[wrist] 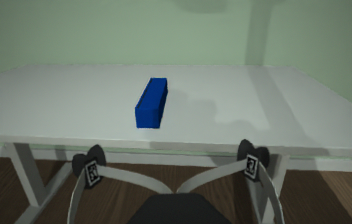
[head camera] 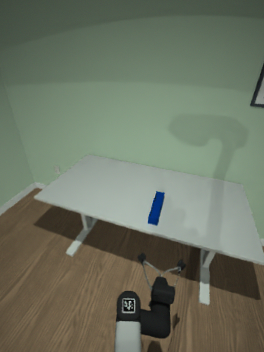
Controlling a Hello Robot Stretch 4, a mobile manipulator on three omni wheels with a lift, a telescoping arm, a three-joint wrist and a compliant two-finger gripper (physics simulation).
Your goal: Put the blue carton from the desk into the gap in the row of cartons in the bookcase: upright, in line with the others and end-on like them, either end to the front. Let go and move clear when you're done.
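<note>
The blue carton (head camera: 156, 208) (wrist: 151, 103) lies on its long side on the white desk (head camera: 107, 187) (wrist: 65, 100), one end toward the desk's front edge. My gripper (head camera: 162, 263) (wrist: 171, 163) is open, its two fingers wide apart. It is in front of the desk's front edge, short of the carton, with nothing between the fingertips. In the wrist view the carton shows beyond the fingers, a little left of the middle between them. The bookcase and its row of cartons do not show in either view.
The desk's legs (head camera: 204, 285) (wrist: 30, 175) stand on the wood floor below its front edge. A green wall (head camera: 100, 110) (wrist: 125, 35) rises behind the desk. Part of a framed picture (head camera: 255, 95) shows at the right edge of the head view.
</note>
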